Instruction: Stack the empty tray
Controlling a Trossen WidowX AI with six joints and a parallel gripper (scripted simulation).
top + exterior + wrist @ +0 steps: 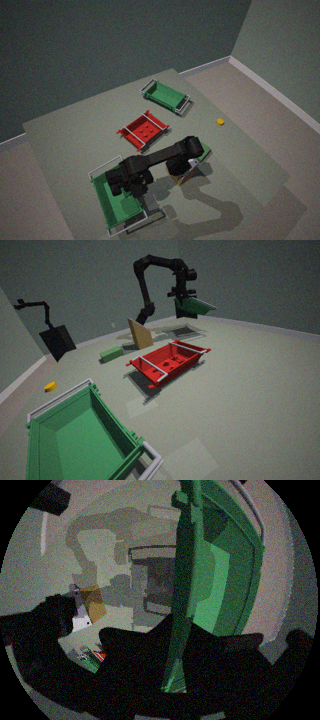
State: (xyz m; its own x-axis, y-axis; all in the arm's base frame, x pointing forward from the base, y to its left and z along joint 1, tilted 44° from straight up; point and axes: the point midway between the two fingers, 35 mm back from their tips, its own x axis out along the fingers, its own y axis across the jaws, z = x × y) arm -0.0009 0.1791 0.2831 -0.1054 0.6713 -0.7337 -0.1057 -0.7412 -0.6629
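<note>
My gripper tip is now 1 cm short of the green tray and 8 cm to the right of it. Round my gripper tip: yellow disc: 23 cm ahead, 85 cm to the right, 17 cm below; flat green block: 8 cm ahead, 54 cm to the right, 16 cm below.
</note>
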